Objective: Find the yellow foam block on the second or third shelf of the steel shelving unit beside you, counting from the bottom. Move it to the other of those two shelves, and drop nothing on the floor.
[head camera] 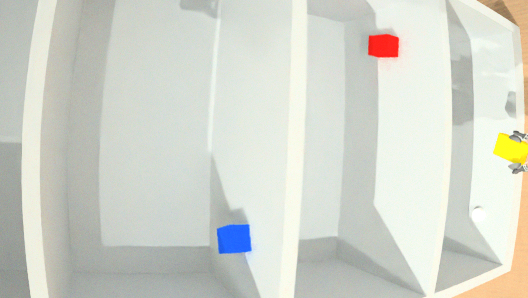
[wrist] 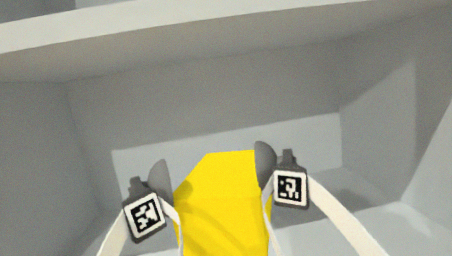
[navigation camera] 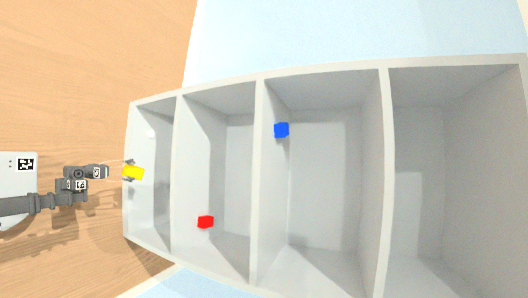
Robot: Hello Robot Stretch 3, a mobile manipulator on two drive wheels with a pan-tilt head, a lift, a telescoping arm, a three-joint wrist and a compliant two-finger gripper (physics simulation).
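The yellow foam block is between the two fingers of my gripper, which is shut on it. They are in front of the lowest compartment of the pale shelving unit, near its bottom front edge. The wrist view looks into that compartment, with a shelf board above the block. The second and third shelves from the bottom lie higher than the gripper. The block's near end is cut off in the wrist view.
A red block sits on the second shelf, near one side. A blue block sits on the third shelf, toward the other side. A small white ball is on the bottom shelf. Side walls and shelf boards bound each compartment.
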